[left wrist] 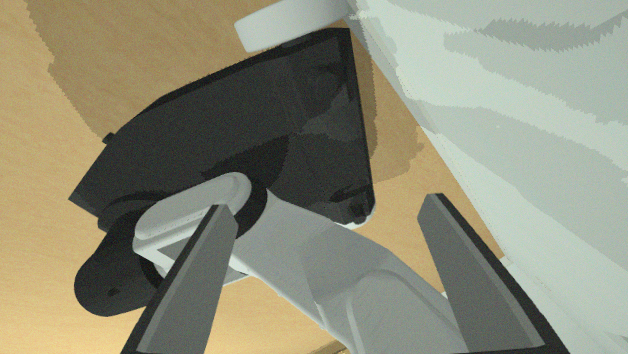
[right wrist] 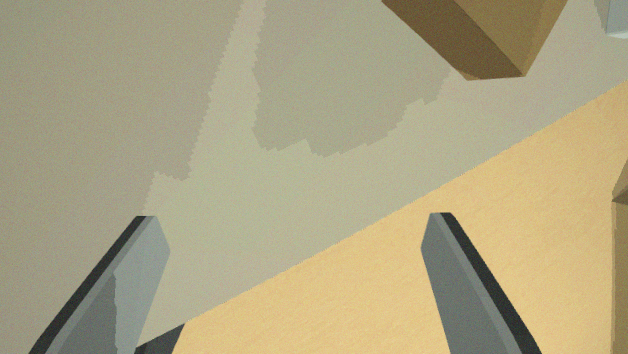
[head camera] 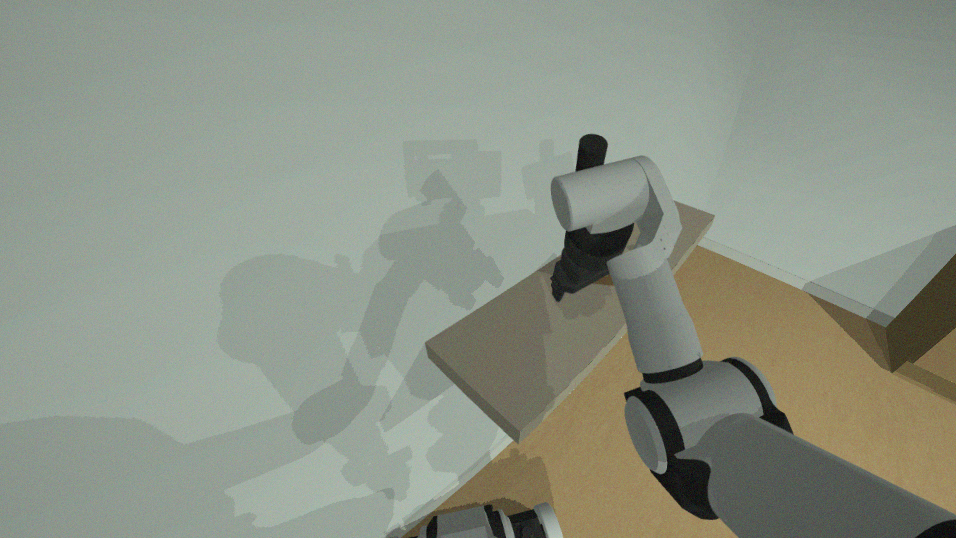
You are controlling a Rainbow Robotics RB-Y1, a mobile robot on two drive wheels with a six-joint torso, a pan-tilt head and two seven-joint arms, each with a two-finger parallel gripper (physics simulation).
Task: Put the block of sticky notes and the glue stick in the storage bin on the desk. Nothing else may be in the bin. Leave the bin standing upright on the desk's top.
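Places are measured from the robot's base along level axes (x back, y right, z up), in centimetres.
Where they show: left gripper, fingertip midpoint: [left wrist: 325, 211]; right gripper, fingertip midpoint: [right wrist: 293, 232] [head camera: 581, 283].
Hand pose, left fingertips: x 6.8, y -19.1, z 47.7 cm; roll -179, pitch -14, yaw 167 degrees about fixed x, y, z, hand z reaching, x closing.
Note:
Each offset is from my left fingertips to the centre of the thing. "pt": to the spot under its first point. Level surfaces: height alone.
The grey-brown desk top @[dz +42.3 cm] [head camera: 491, 351] [right wrist: 75, 110] lies below my right gripper [head camera: 560, 291] [right wrist: 293, 232], which is open with nothing between its fingers, above the desk. A brown box-like thing @[pt dz +47.8, dx -41.6, dy +61.9 cm] [right wrist: 492, 35] is at the top of the right wrist view, cut by the frame; I cannot tell whether it is the bin. A pale blue-white piece @[pt dz +43.5, dx -48.3, dy +81.9 cm] [right wrist: 618, 19] shows in that view's top right corner, too little to identify. In the head view, my right arm hides part of the desk top. My left gripper [left wrist: 325, 211] is open and empty, away from the desk. No sticky notes or glue stick can be made out.
The desk stands by a pale wall [head camera: 200, 167] [left wrist: 550, 165]. The wooden floor @[dz -47.7 cm] [head camera: 588, 428] [left wrist: 30, 200] [right wrist: 350, 300] lies lower down. A brown piece of furniture [head camera: 925, 317] stands at the right of the head view. My own dark base [left wrist: 225, 110] is below the left gripper.

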